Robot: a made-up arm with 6 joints. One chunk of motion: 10 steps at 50 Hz.
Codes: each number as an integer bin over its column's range. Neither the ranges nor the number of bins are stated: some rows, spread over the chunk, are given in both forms.
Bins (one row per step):
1: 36 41 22 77 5 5
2: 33 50 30 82 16 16
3: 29 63 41 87 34 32
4: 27 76 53 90 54 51
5: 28 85 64 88 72 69
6: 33 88 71 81 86 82
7: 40 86 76 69 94 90
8: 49 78 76 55 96 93
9: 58 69 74 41 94 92
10: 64 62 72 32 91 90
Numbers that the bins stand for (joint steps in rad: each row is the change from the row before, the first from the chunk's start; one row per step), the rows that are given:
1: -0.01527 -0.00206 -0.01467 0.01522 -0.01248 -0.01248
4: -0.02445 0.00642 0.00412 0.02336 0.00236 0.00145
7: -0.01119 0.00885 0.01806 0.01021 0.01448 0.01327
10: 0.01329 0.00303 0.01564 -0.01296 0.01358 0.01327
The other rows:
2: -0.01833 0.00012 -0.00982 0.01835 -0.00915 -0.00915
3: -0.02241 0.00327 -0.00315 0.02148 -0.00370 -0.00430
5: -0.02343 0.00861 0.01079 0.02211 0.00782 0.00691
6: -0.01833 0.00933 0.01503 0.01773 0.01206 0.01085
8: -0.00201 0.00691 0.01806 0.00144 0.01509 0.01418
9: 0.00717 0.00473 0.01685 -0.00732 0.01448 0.01388

